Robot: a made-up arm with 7 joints.
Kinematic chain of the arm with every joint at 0, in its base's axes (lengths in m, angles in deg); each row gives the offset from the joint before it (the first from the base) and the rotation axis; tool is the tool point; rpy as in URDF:
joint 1: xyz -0.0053 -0.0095 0.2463 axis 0 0.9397 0.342
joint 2: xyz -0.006 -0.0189 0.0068 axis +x
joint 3: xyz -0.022 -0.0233 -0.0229 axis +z
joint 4: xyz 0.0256 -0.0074 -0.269 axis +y
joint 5: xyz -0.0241 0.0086 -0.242 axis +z
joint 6: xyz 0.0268 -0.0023 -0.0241 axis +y
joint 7: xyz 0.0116 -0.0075 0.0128 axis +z
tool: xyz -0.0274 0.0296 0.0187 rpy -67.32 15.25 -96
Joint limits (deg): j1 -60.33..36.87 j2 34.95..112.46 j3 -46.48..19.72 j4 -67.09..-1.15 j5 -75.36..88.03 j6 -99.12..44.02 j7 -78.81..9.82
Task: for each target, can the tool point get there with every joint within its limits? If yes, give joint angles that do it. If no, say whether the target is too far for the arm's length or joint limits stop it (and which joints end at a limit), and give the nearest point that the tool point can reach.
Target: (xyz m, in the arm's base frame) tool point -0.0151 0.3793 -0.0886
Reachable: yes | joints 5.95 53.07 -19.51 -8.29 -48.76 -60.68 -42.17
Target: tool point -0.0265 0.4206 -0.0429
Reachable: yes | joints 13.28 57.47 -0.56 -17.85 -60.05 -87.54 -42.95
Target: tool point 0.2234 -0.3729 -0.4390
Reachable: no: too far | nearest point 0.1722 -0.0390 -0.1936 | short by 0.418 m
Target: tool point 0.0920 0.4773 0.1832
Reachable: yes | joints -5.84 84.47 -1.27 -15.47 -57.27 -13.96 -33.97
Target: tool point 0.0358 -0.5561 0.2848
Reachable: no: joint limits stop it (at a limit: joint 1, joint 2, joint 3, joint 4, joint 7) | nearest point 0.4082 -0.1421 0.1445 | short by 0.574 m
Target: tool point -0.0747 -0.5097 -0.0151
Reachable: no: joint limits stop it (at a limit: joint 1, joint 2, joint 3, joint 4, joint 7) | nearest point -0.1399 -0.0349 -0.1890 | short by 0.510 m
